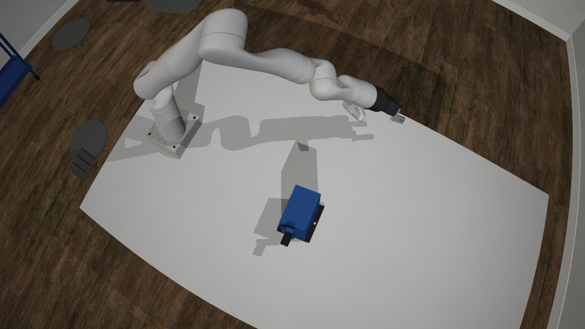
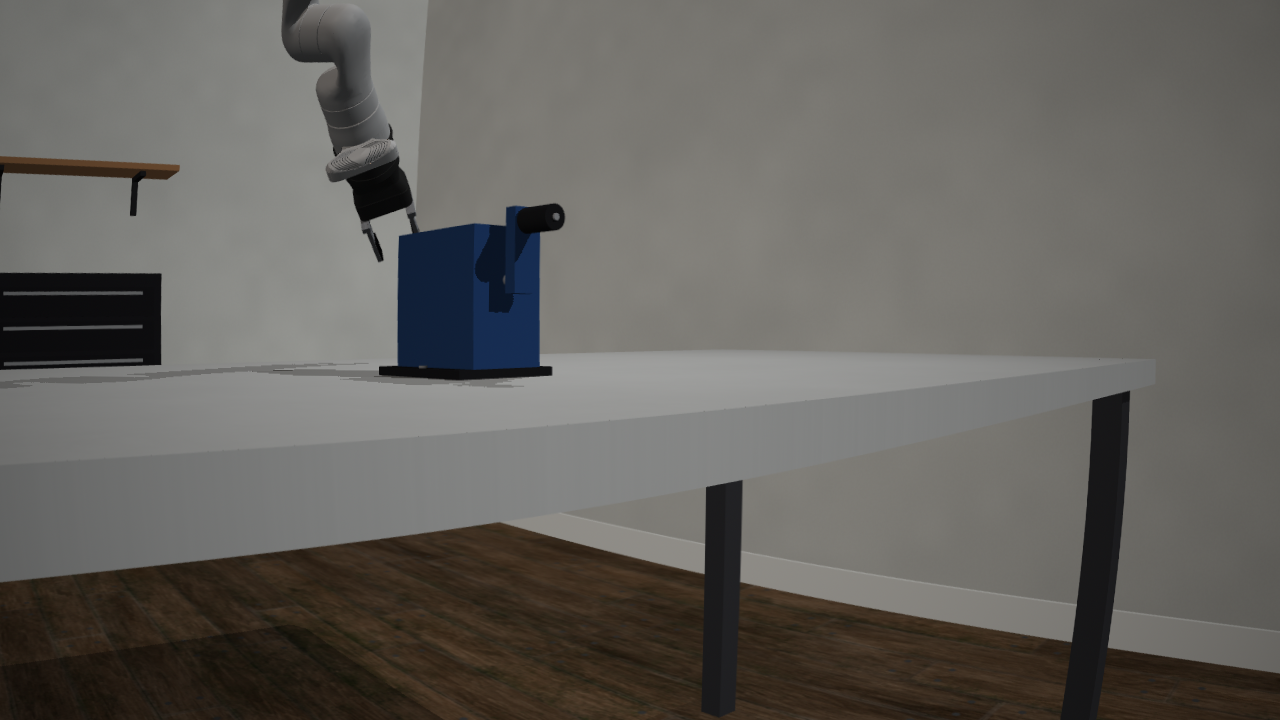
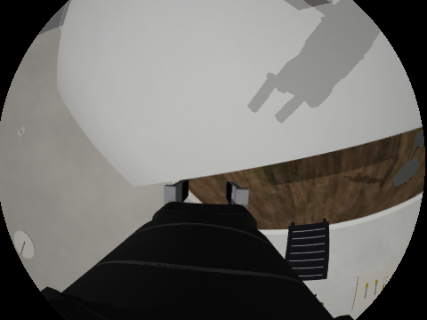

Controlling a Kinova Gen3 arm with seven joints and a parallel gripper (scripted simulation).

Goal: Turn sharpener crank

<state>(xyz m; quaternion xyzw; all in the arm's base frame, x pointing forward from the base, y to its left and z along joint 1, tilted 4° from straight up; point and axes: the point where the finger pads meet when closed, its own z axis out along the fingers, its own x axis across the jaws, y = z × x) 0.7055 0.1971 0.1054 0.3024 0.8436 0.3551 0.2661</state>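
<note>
Right now the black handle is 450 mm to the right of my hand, 210 mm behind it and 30 mm below it. From my hand the other things lie so: crank 450 mm to the right, 210 mm behind, 40 mm below.
</note>
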